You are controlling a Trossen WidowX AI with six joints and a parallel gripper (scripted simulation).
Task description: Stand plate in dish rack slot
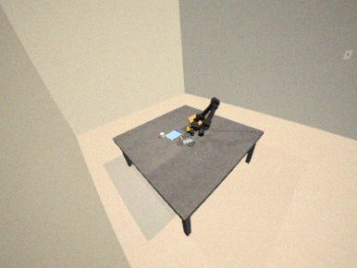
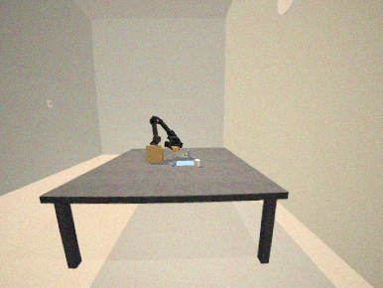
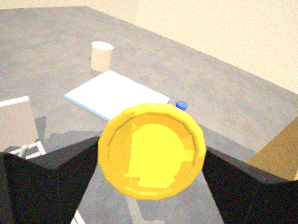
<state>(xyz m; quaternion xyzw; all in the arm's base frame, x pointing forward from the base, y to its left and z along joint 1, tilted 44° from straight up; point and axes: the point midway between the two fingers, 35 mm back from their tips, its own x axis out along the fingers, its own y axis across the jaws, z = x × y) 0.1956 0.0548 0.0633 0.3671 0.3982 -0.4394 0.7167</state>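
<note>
Right now my gripper tip is 80 mm short of the wire dish rack, 60 mm to the right of it and 80 mm above it. The rest, counted from my gripper tip: yellow plate 10 mm to the left; then white cup 190 mm ahead, 230 mm to the right, 70 mm below; then blue utensil 10 mm behind, 200 mm to the right, 100 mm below.
</note>
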